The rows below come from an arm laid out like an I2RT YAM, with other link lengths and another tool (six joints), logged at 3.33 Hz.
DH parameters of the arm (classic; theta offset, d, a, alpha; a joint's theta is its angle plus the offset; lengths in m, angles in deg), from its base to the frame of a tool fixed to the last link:
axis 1: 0 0.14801 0.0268 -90
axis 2: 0 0 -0.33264 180
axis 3: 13.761 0 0.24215 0
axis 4: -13.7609 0.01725 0.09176 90
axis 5: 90 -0.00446 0 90
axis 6: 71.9 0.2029 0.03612 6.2
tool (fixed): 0 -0.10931 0 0
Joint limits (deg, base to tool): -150..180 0..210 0..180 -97..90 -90..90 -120..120
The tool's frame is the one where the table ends.
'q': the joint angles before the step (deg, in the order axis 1, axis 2, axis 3, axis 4, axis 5, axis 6). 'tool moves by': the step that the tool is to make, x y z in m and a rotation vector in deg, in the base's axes. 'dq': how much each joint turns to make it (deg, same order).
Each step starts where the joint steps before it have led.
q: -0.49 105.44 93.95 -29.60 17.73 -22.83
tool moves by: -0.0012 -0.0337 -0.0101 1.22 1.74 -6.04
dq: -4.13 2.00 1.60 -2.09 0.65 2.24
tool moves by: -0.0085 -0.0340 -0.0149 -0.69 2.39 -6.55
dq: -3.82 1.42 -0.58 -0.75 2.61 1.33
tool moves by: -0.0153 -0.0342 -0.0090 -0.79 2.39 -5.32
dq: -4.12 0.48 -0.80 -0.95 1.70 0.07
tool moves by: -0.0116 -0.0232 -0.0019 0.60 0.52 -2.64
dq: -3.21 -0.13 -0.33 -0.41 -0.72 -0.14
